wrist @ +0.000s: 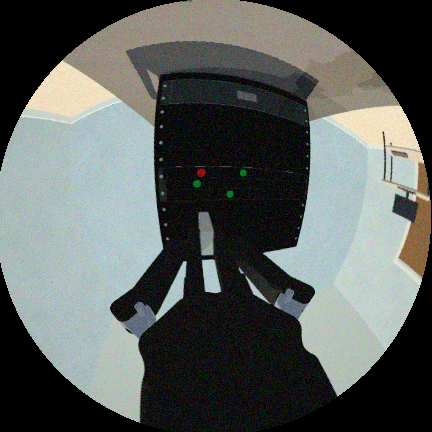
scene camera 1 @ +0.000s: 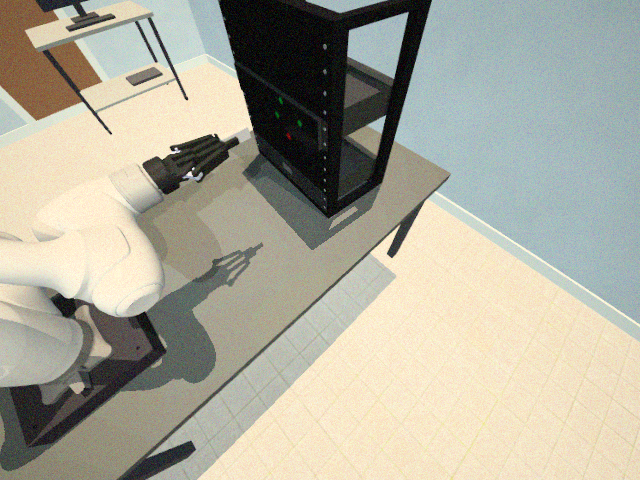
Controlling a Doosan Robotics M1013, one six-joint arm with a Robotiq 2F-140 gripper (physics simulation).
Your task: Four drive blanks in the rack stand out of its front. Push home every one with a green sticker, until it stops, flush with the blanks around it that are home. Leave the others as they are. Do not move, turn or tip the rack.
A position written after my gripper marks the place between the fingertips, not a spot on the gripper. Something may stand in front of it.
Observation:
I see my gripper [scene camera 1: 247, 130] and a black rack [scene camera 1: 304, 95].
The black rack also shows in the wrist view [wrist: 225, 121]. My gripper also shows in the wrist view [wrist: 203, 220].

